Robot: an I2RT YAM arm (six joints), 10 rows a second.
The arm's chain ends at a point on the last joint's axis. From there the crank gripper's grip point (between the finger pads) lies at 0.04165 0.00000 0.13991 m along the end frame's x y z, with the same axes.
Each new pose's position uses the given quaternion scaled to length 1; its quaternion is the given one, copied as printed.
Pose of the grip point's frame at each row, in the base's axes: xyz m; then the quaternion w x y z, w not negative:
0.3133, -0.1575, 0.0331, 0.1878, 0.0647, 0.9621, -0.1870
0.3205, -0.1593, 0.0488, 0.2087, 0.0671, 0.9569, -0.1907
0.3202, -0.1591, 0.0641, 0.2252, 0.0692, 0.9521, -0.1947
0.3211, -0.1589, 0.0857, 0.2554, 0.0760, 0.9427, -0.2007
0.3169, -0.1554, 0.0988, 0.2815, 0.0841, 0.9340, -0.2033
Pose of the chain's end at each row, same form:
0.3045, -0.1060, 0.1694, 0.1878, 0.0647, 0.9621, -0.1870
0.3059, -0.1064, 0.1840, 0.2087, 0.0671, 0.9569, -0.1907
0.3010, -0.1047, 0.1982, 0.2252, 0.0692, 0.9521, -0.1947
0.2937, -0.1022, 0.2174, 0.2554, 0.0760, 0.9427, -0.2007
0.2826, -0.0974, 0.2283, 0.2815, 0.0841, 0.9340, -0.2033

